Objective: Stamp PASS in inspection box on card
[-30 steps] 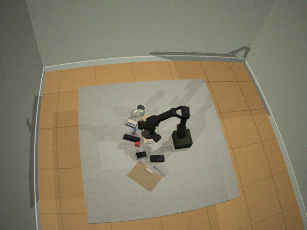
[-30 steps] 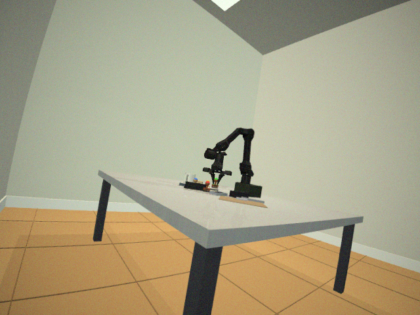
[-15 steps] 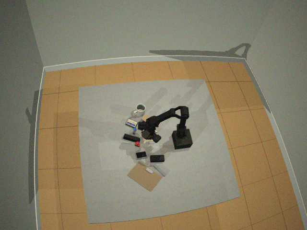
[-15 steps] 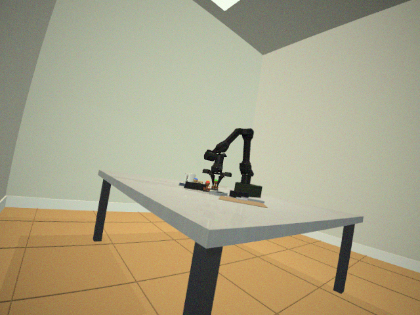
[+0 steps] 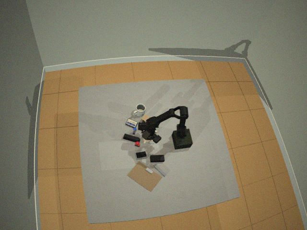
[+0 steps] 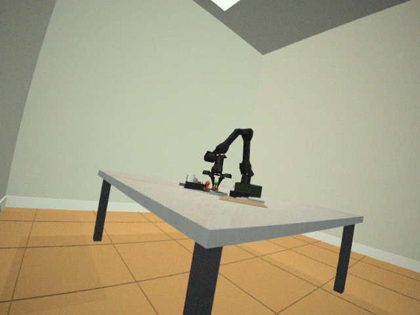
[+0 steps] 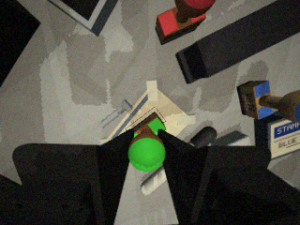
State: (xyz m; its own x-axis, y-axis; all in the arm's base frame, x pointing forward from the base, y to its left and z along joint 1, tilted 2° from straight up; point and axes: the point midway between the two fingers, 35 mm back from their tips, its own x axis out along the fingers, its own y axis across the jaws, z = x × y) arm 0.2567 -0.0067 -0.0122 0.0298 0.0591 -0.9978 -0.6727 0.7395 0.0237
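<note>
Right now the green-knobbed stamp is right at my gripper tip. From my gripper tip the other things lie so: cream card 10 mm behind, 10 mm to the right, 30 mm below; then marker 10 mm ahead, 70 mm to the right, 20 mm below; then yellow-knobbed stamp 10 mm behind, 110 mm to the right, 10 mm below.
</note>
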